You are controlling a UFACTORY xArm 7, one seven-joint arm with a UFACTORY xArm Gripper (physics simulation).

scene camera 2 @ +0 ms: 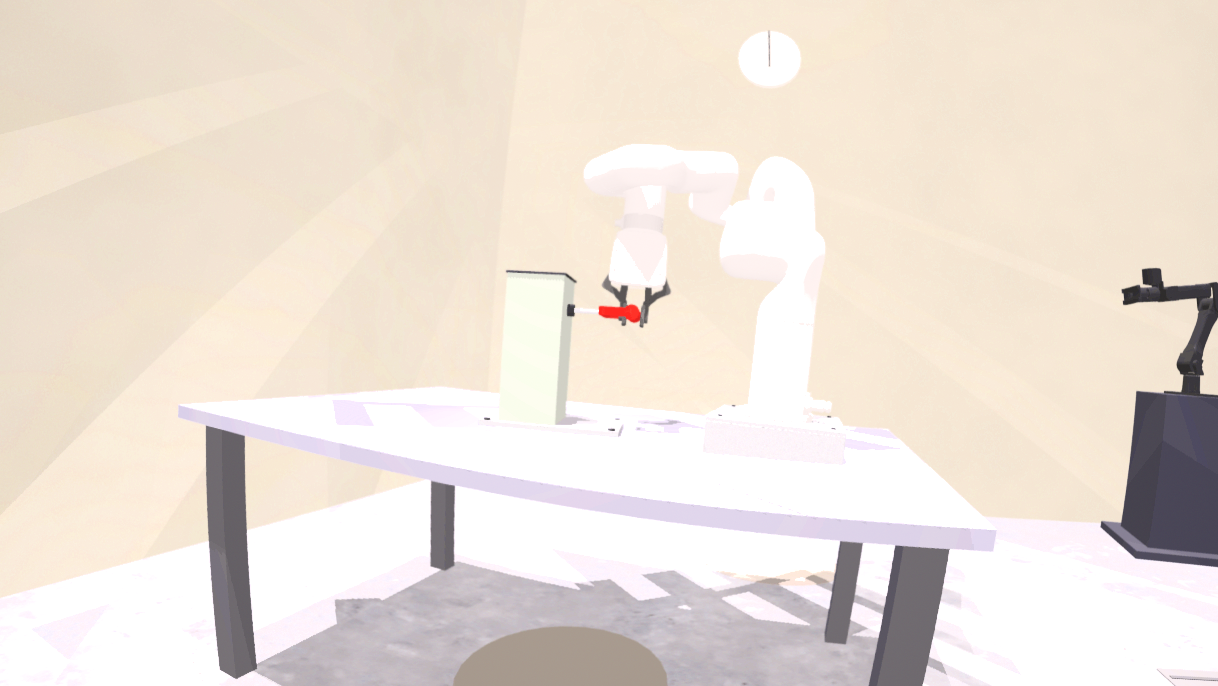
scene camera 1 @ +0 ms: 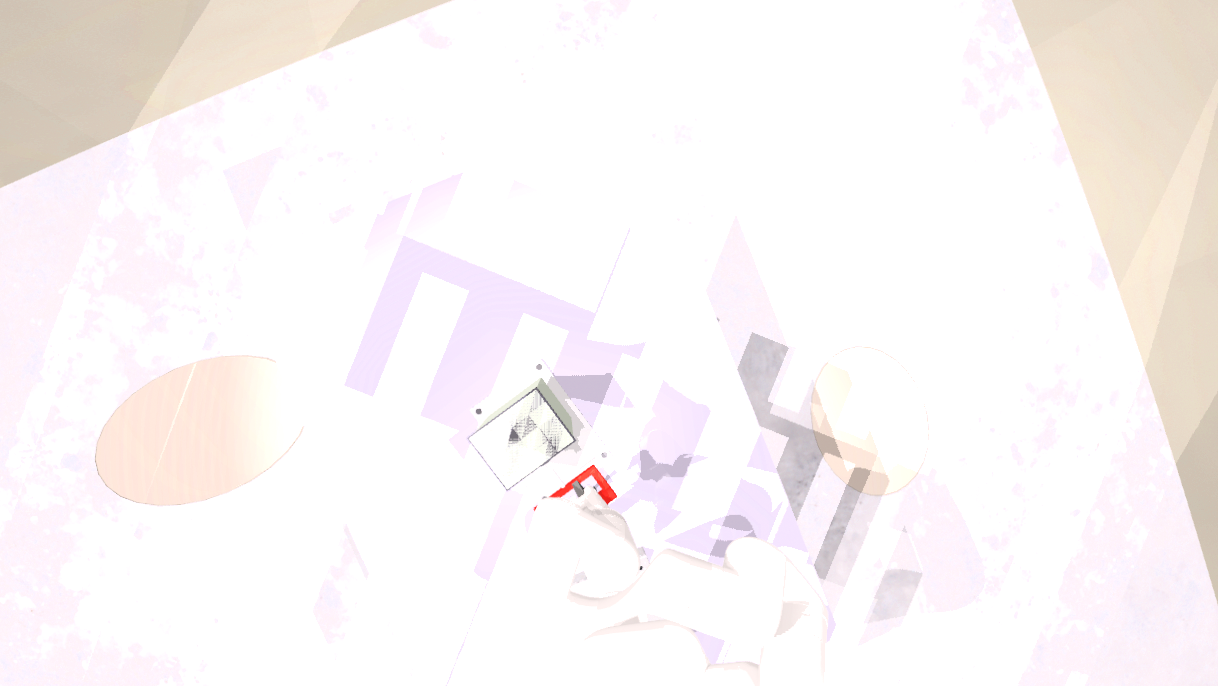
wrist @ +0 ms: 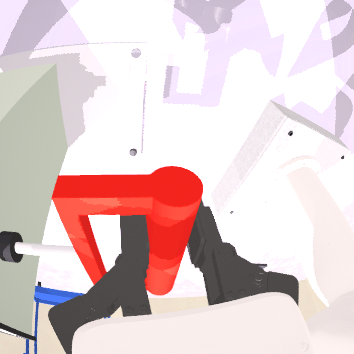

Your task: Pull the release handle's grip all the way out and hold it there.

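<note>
The release handle's red grip (scene camera 1: 604, 483) (scene camera 2: 615, 312) (wrist: 172, 225) is a frame with a thick round bar on its outer side. A white rod (scene camera 2: 586, 311) (wrist: 42, 248) joins it to a black collar (scene camera 2: 571, 310) (wrist: 11, 246) on the pale green post (scene camera 1: 521, 438) (scene camera 2: 535, 349) (wrist: 30, 150). A length of rod shows between collar and grip. My gripper (scene camera 2: 633, 320) (wrist: 161, 202) points down and is shut on the round bar, one finger through the frame's opening and one outside. In scene camera 1 the arm partly hides the grip.
The post stands on a bolted base plate (scene camera 2: 588, 428) on the white table (scene camera 2: 426, 464). My arm's base block (scene camera 2: 771, 438) (wrist: 255, 150) stands right of it. A black arm (scene camera 2: 1193, 332) on a dark pedestal (scene camera 2: 1167, 477) is far right. A round stool (scene camera 2: 560, 656) is in front.
</note>
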